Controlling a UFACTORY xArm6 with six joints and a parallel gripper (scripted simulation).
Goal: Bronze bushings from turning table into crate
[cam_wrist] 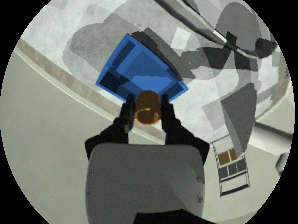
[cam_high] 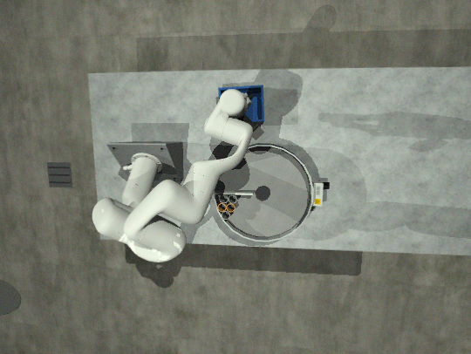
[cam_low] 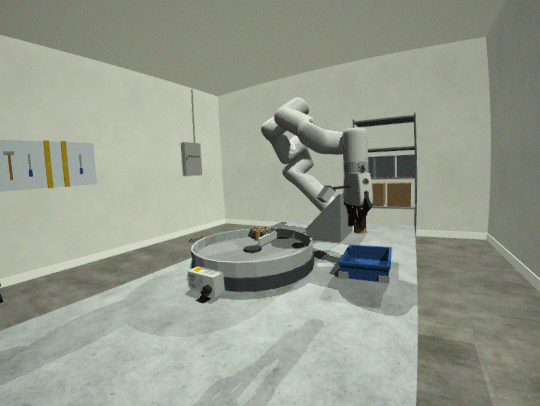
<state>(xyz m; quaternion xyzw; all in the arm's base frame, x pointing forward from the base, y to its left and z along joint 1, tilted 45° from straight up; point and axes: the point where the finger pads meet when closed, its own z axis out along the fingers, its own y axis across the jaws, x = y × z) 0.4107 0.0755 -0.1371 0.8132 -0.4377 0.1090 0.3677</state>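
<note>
Right now my hand is 30 mm to the right of the blue crate and 130 mm above it. Round my hand: round turning table 40 mm ahead, 350 mm to the right, 100 mm below.
</note>
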